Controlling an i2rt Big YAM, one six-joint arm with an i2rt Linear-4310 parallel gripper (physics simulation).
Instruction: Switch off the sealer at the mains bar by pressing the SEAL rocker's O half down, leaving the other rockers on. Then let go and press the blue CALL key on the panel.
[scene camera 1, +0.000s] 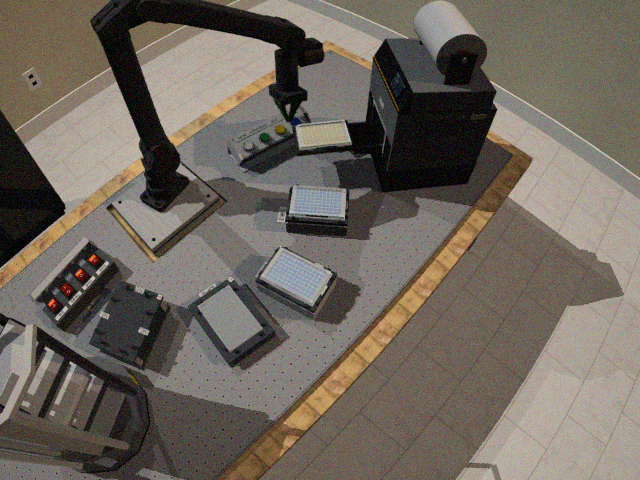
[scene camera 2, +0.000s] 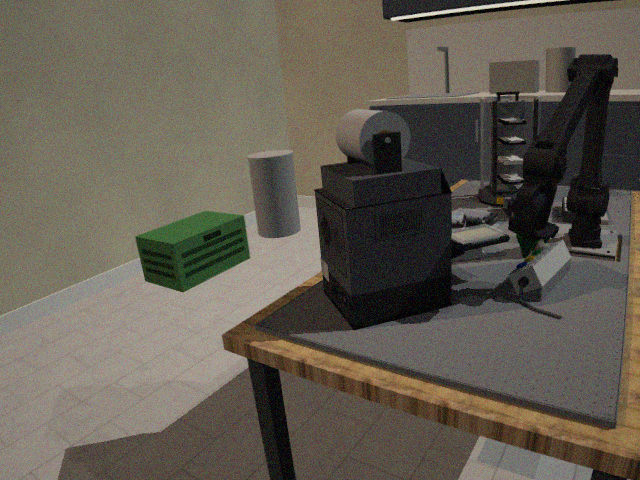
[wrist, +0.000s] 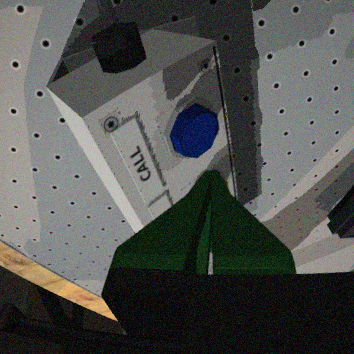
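Pixels of known places: gripper, fingertip midpoint: (scene camera 1: 289, 121) (scene camera 2: 524, 257) (wrist: 211, 179); arm's base, link origin: (scene camera 1: 165, 191) (scene camera 2: 584, 240).
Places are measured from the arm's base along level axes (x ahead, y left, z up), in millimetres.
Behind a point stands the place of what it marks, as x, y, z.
The button panel (scene camera 1: 238, 152) {122, 179, 42} (scene camera 2: 552, 268) {115, 319, 33} (wrist: 137, 102) {182, 380, 54} stands at the back of the table. Its blue CALL key (scene camera 1: 296, 121) {193, 347, 51} (scene camera 2: 521, 264) {191, 350, 51} (wrist: 195, 131) {192, 350, 52} is near the end with the black plug. My gripper (scene camera 1: 289, 118) {184, 326, 62} (scene camera 2: 526, 254) {184, 326, 62} (wrist: 211, 179) {184, 326, 62} is shut and empty, pointing down close over the panel. In the wrist view its tips appear beside the blue key and hide the yellow key; contact cannot be made out. The mains bar (scene camera 1: 61, 268) {-96, -333, -2} is at the left in scene camera 1. One rocker (scene camera 1: 66, 289) {-7, -366, 32} looks dark red; three others glow orange. Their labels are unreadable.
A dark sealer (scene camera 1: 434, 134) {563, 362, 184} (scene camera 2: 385, 248) {471, 568, 158} with a film roll stands beside the panel, a yellowish plate (scene camera 1: 323, 134) {313, 286, 111} on its carrier. Two bluish plates (scene camera 1: 317, 202) {384, 141, 46} (scene camera 1: 296, 276) {445, -45, 46}, a grey-topped block (scene camera 1: 230, 317) {371, -190, 20} and a dark block (scene camera 1: 126, 322) {192, -334, 42} stand further along the table.
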